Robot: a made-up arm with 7 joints. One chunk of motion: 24 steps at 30 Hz.
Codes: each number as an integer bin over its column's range. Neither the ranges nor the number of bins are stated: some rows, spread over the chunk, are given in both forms.
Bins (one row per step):
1: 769 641 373 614 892 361 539
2: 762 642 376 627 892 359 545
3: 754 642 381 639 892 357 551
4: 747 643 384 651 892 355 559
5: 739 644 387 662 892 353 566
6: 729 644 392 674 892 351 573
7: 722 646 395 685 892 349 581
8: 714 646 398 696 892 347 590
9: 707 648 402 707 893 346 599
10: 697 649 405 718 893 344 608
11: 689 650 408 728 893 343 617
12: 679 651 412 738 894 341 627
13: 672 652 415 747 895 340 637
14: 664 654 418 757 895 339 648
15: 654 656 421 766 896 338 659
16: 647 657 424 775 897 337 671
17: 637 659 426 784 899 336 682
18: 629 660 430 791 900 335 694
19: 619 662 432 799 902 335 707
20: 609 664 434 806 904 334 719
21: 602 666 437 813 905 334 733
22: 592 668 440 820 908 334 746
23: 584 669 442 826 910 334 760
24: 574 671 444 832 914 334 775
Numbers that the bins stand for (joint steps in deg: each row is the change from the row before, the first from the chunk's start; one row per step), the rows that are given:
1: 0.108 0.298 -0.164 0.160 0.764 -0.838 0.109
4: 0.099 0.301 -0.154 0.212 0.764 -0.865 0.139
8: 0.086 0.305 -0.141 0.275 0.764 -0.902 0.186
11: 0.076 0.311 -0.132 0.320 0.767 -0.921 0.226
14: 0.066 0.317 -0.123 0.361 0.771 -0.939 0.273
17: 0.055 0.324 -0.116 0.399 0.780 -0.953 0.324
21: 0.041 0.333 -0.106 0.439 0.793 -0.962 0.401
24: 0.030 0.340 -0.100 0.466 0.813 -0.962 0.464
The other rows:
2: 0.105 0.300 -0.161 0.179 0.764 -0.847 0.118
3: 0.102 0.300 -0.157 0.195 0.764 -0.856 0.127
5: 0.096 0.303 -0.151 0.228 0.764 -0.875 0.150
6: 0.092 0.303 -0.147 0.245 0.764 -0.884 0.160
7: 0.089 0.305 -0.144 0.260 0.764 -0.893 0.172
9: 0.083 0.308 -0.138 0.291 0.767 -0.907 0.199
10: 0.079 0.310 -0.135 0.306 0.767 -0.916 0.213
12: 0.072 0.312 -0.129 0.334 0.769 -0.930 0.241
13: 0.069 0.314 -0.126 0.347 0.771 -0.934 0.256
15: 0.062 0.319 -0.121 0.373 0.773 -0.944 0.289
16: 0.059 0.321 -0.118 0.386 0.775 -0.948 0.308
18: 0.052 0.325 -0.113 0.409 0.782 -0.957 0.342
19: 0.048 0.328 -0.111 0.420 0.786 -0.957 0.362
20: 0.044 0.331 -0.109 0.430 0.791 -0.962 0.380
22: 0.037 0.336 -0.104 0.449 0.800 -0.962 0.420
23: 0.034 0.338 -0.102 0.458 0.804 -0.962 0.441

